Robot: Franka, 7 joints.
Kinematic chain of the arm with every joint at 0, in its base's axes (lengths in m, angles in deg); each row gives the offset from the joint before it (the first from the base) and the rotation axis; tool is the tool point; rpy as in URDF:
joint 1: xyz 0 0 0.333 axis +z
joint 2: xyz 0 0 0 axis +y
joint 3: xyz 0 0 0.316 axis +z
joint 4: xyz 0.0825 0 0 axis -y
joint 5: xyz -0.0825 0 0.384 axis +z
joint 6: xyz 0 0 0 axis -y
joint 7: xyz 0.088 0 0 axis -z
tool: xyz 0 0 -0.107 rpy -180 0 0
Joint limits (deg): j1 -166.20..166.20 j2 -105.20..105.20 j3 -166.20..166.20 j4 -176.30..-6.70 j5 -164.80..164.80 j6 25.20..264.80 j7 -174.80..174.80
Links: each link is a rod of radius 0.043 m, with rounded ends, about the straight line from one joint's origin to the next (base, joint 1, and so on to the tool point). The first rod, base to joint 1, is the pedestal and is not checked.
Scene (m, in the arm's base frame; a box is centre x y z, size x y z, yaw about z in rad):
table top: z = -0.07
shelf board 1: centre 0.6 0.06 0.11 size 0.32 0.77 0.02 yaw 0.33
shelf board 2: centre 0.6 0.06 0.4 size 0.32 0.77 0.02 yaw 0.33
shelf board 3: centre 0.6 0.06 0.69 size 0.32 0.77 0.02 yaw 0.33
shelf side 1: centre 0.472 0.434 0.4 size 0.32 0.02 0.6 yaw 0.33
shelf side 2: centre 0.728 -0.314 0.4 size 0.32 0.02 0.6 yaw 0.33
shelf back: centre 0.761 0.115 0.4 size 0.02 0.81 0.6 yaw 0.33
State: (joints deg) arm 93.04 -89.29 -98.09 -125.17 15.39 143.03 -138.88
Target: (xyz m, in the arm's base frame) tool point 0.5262 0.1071 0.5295
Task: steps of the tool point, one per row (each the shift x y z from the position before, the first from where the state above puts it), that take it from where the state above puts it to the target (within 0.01 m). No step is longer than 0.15 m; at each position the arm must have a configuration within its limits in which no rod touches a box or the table.
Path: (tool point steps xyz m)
1: -0.0651 -0.0404 0.0012
2: -0.0693 -0.0232 -0.0006
3: -0.0689 -0.0060 -0.0006
4: 0.0215 0.0676 0.0968
5: -0.0156 0.0583 0.0943
6: -0.0446 0.0376 0.0847
7: 0.1131 0.0257 -0.0008
8: 0.0966 0.0462 0.0008

